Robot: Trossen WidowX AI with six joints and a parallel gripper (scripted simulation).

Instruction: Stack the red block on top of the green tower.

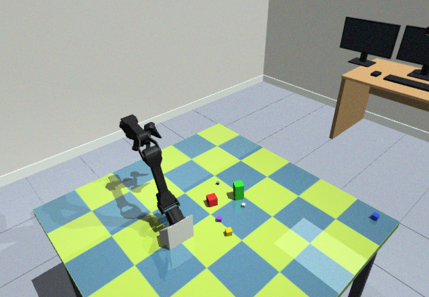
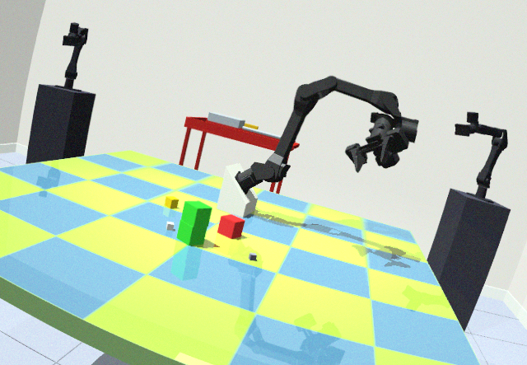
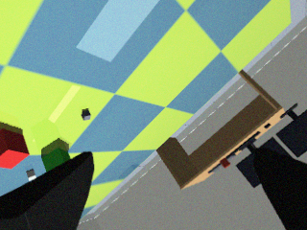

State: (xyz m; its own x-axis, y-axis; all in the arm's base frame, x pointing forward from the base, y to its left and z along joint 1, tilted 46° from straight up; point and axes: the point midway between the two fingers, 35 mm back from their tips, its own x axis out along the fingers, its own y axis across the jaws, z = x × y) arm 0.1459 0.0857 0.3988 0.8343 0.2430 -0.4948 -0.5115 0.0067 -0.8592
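Now: the red block 31 cm to the right of my gripper tip, 23 cm below it and 5 cm ahead of it. The rest, counted from my gripper tip: grey block (25 cm below, 23 cm to the right, 19 cm ahead); white block (45 cm to the right, 25 cm below, 15 cm ahead); purple block (42 cm to the right, 25 cm below, 1 cm behind).
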